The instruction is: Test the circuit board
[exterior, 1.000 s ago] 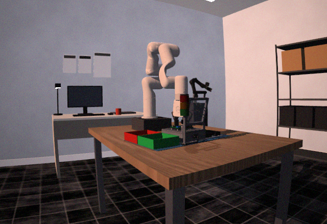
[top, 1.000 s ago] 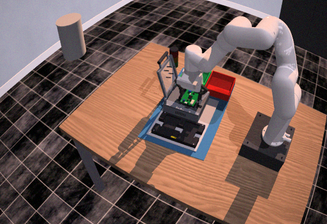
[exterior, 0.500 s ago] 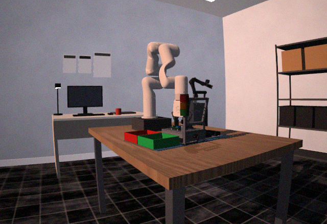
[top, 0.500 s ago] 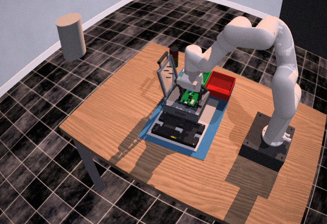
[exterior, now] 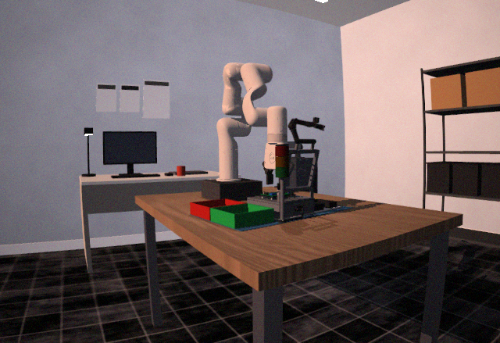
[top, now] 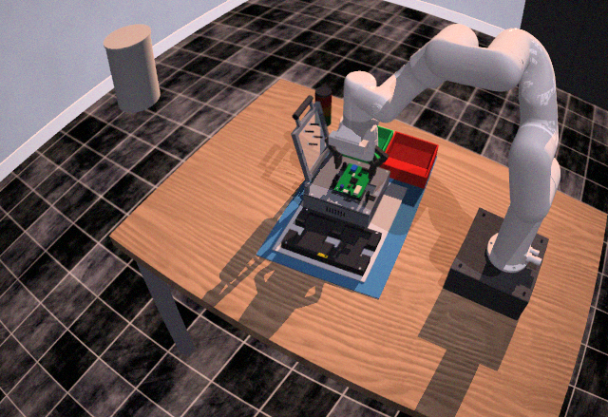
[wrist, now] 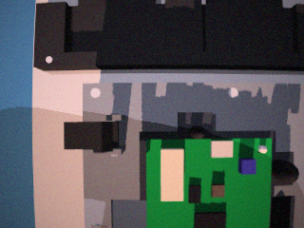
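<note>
Now: the green circuit board 4 cm below my hand. From my hand the other things lie so: black block 7 cm behind, 5 cm to the left, 3 cm below; green bin 20 cm to the right, 10 cm below, 6 cm ahead; clear lid 12 cm ahead, 7 cm above, 1 cm to the left.
</note>
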